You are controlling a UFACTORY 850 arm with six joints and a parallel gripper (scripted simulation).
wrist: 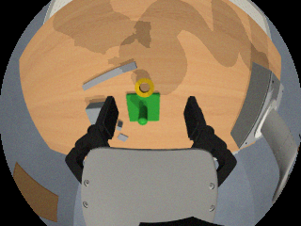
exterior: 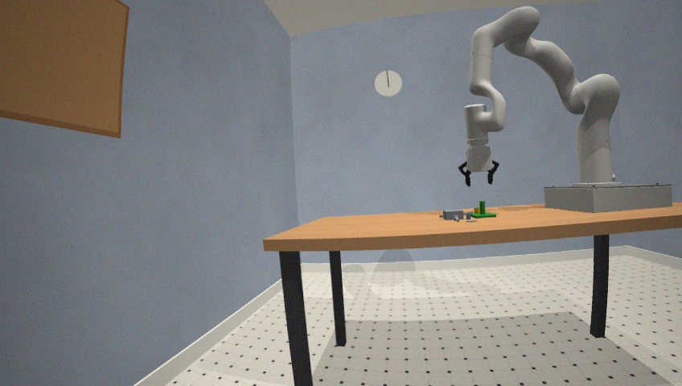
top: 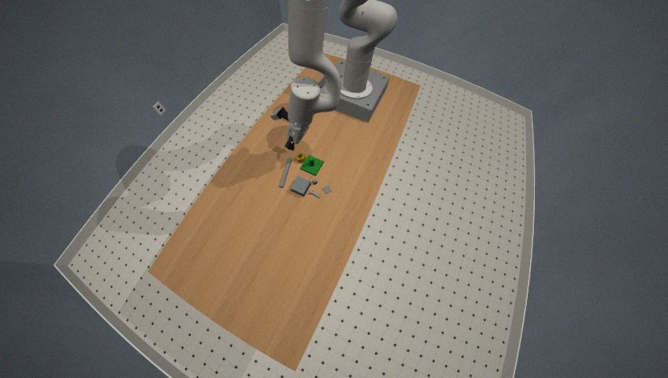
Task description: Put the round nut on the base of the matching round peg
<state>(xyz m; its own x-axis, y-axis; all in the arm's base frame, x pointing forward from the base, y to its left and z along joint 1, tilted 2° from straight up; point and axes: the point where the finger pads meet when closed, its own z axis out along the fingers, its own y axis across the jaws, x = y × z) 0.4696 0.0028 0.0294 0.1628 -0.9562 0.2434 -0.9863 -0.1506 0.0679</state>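
Now: hand 10 cm short of the long grey bar and 13 cm above it. From my hand the other things lie so: grey block 12 cm ahead, 11 cm to the left, 12 cm below; then small grey bolt 11 cm ahead, 17 cm to the left, 13 cm below; then small grey plate 6 cm ahead, 20 cm to the left, 13 cm below.
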